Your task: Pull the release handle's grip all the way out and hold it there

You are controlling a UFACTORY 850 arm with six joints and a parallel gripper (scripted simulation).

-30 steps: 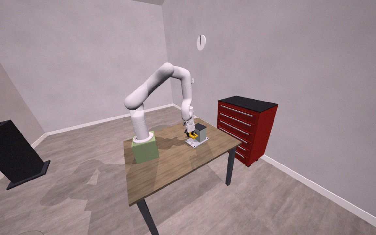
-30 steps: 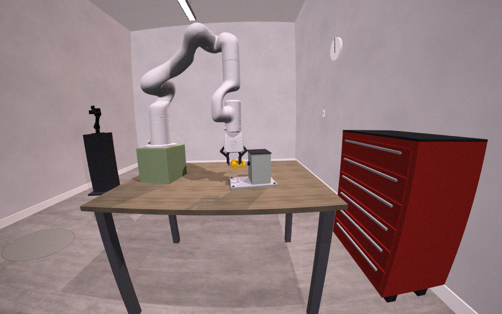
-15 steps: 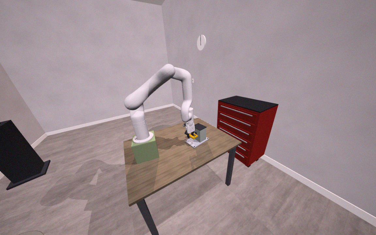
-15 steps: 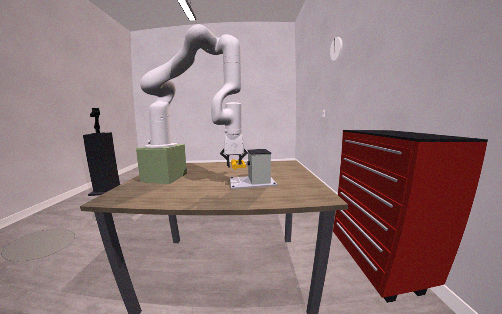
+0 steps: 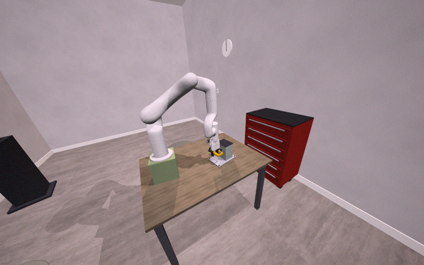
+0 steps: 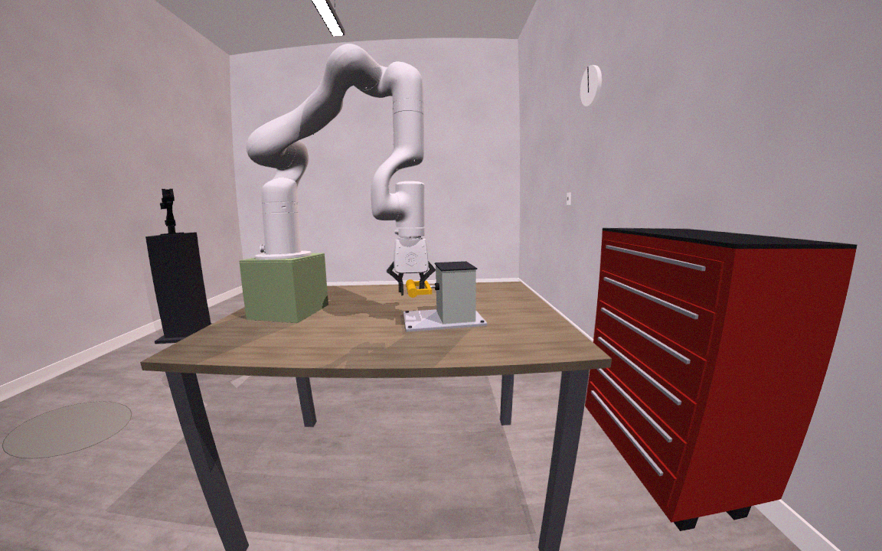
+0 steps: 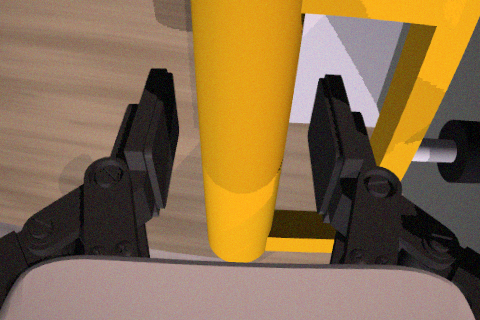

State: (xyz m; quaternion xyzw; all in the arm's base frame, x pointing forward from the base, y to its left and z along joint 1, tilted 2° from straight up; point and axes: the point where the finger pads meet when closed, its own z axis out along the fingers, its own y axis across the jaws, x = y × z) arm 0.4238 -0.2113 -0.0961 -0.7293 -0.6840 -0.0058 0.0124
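My hand is 10 cm above the base plate, 9 cm short of it and 1 cm to the left of it.
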